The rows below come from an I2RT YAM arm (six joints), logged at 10 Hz.
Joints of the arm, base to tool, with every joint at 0 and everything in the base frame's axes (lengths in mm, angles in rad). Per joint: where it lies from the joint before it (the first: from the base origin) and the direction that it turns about. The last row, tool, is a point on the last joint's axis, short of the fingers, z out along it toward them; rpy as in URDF.
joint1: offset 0 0 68 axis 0 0 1
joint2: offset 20 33.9 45.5 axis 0 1 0
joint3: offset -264 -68.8 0 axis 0 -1 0
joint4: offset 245 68.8 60 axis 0 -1 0
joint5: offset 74 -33.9 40.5 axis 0 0 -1
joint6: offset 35.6 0 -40.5 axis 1 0 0
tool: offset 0 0 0 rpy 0 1.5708 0
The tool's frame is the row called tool.
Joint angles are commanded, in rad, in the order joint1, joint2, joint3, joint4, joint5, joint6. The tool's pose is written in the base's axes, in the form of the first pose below.
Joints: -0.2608 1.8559 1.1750 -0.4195 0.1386 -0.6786
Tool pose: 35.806 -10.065 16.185 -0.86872 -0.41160 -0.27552 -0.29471 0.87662 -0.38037
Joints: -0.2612 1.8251 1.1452 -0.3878 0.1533 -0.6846
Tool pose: 35.344 -10.010 16.598 -0.86203 -0.41646 -0.28890 -0.28241 0.86796 -0.40852
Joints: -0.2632 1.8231 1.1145 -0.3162 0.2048 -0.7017
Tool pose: 35.296 -10.260 16.223 -0.86049 -0.42271 -0.28439 -0.26024 0.84458 -0.46794
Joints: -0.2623 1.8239 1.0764 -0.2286 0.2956 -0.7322
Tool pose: 35.187 -10.521 15.703 -0.86616 -0.42961 -0.25535 -0.23309 0.79923 -0.55399
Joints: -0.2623 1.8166 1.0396 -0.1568 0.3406 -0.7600
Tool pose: 34.940 -10.612 15.410 -0.86333 -0.44055 -0.24611 -0.21863 0.76609 -0.60441
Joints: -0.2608 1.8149 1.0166 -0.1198 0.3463 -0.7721
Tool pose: 34.765 -10.529 15.069 -0.85809 -0.45019 -0.24700 -0.21903 0.75596 -0.61689
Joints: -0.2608 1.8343 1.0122 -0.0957 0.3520 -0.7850
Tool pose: 34.925 -10.591 14.443 -0.85699 -0.45799 -0.23622 -0.22804 0.74811 -0.62316
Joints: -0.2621 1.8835 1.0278 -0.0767 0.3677 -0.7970
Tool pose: 35.507 -10.850 13.295 -0.86298 -0.45954 -0.20997 -0.24121 0.73991 -0.62797
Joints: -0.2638 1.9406 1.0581 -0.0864 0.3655 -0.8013
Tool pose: 36.171 -11.088 12.014 -0.86891 -0.46017 -0.18235 -0.26618 0.74499 -0.61166
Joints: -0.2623 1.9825 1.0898 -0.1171 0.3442 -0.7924
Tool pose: 36.704 -11.098 11.125 -0.87145 -0.46004 -0.17011 -0.28915 0.76200 -0.57944
